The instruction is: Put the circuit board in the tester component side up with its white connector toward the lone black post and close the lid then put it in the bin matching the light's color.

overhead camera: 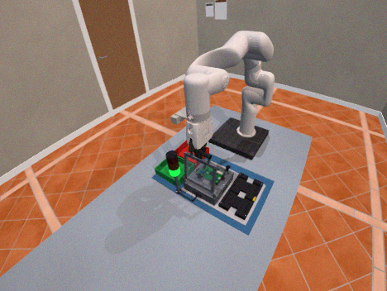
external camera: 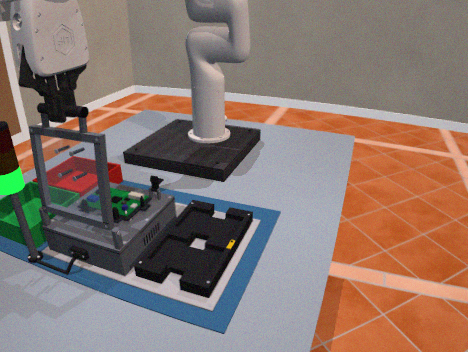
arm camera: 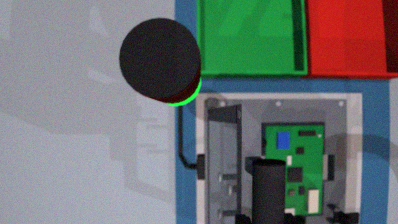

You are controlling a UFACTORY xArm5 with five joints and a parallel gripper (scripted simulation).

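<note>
My gripper is now 200 mm above the green circuit board and 80 mm past it. Also, from my hand: green bin (260 mm below, 200 mm to the right, 30 mm behind); black catch (190 mm below, 140 mm behind, 60 mm to the left); clear lid (90 mm below, 10 mm ahead).
</note>
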